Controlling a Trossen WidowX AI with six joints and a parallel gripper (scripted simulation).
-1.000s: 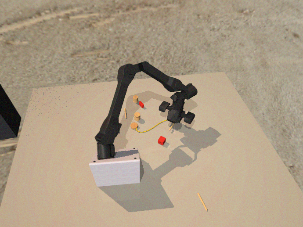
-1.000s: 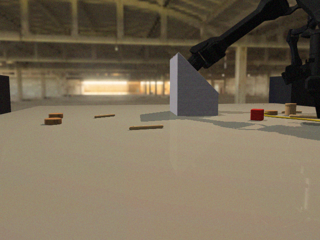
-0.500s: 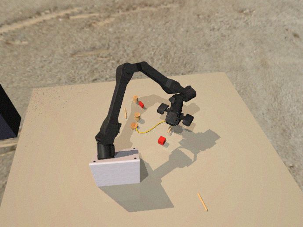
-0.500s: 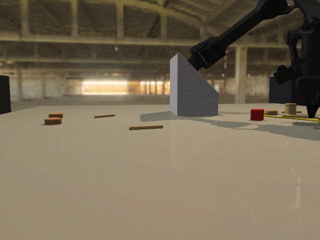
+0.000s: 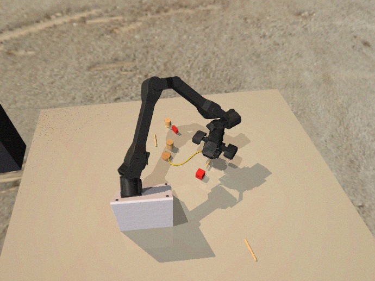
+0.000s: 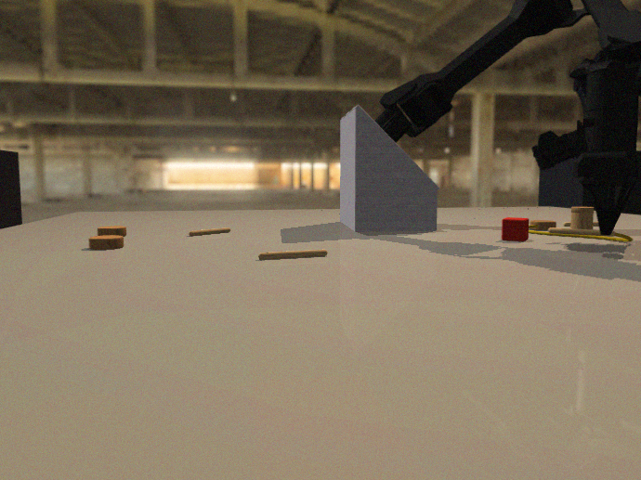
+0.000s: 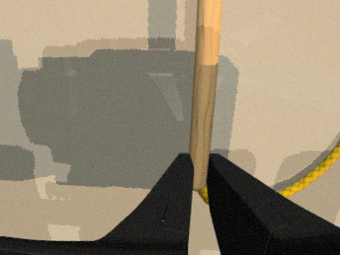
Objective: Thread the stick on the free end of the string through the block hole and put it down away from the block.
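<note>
Now: gripper tip 8 cm to the left of the red cube and 8 cm past it. From my gripper tip the other things lie so: round wooden button: 20 cm behind, 5 cm to the left, 1 cm below.
</note>
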